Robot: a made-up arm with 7 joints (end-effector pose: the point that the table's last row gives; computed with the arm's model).
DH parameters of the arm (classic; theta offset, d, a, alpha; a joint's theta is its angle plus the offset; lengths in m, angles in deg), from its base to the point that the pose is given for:
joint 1: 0 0.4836 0 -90
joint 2: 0 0 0 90
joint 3: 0 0.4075 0.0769 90
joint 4: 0 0 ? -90
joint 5: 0 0.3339 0 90
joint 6: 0 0 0.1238 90
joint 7: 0 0 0 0
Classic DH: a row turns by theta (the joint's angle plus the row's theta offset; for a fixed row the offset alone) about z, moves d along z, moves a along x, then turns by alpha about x.
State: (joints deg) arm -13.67 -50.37 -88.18 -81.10 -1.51 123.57 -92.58
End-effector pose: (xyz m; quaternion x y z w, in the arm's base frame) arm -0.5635 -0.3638 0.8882 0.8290 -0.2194 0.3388 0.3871
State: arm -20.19 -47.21 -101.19 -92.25 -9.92 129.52 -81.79
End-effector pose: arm -0.6009 -0.3168 0.7872 0.8364 -0.3973 0.2468 0.2858
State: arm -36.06 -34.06 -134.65 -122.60 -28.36 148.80 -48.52
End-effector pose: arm -0.5928 -0.0530 0.5814 0.6130 -0.7853 0.0477 0.0725
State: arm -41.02 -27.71 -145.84 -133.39 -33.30 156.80 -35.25
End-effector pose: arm -0.5364 0.0486 0.5546 0.4655 -0.8842 0.0003 0.0370
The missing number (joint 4, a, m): -0.0717
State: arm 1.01 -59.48 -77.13 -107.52 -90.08 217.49 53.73
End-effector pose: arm -0.2495 -0.3189 0.8344 0.4217 -0.2344 0.8448 0.2316
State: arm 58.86 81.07 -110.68 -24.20 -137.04 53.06 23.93
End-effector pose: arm 0.5247 0.6511 0.7116 -0.4696 -0.4333 0.4571 0.6187
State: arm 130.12 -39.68 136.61 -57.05 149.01 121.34 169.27
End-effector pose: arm 0.1700 -0.7048 0.8038 0.4558 0.2286 0.4687 0.7213
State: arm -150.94 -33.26 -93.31 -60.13 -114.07 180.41 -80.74
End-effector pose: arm 0.0408 0.4357 1.0291 -0.3475 0.4290 0.7256 0.4107
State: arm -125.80 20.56 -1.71 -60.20 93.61 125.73 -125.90
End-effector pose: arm -0.4377 -0.4622 0.9750 0.6339 -0.1739 0.4099 0.6324
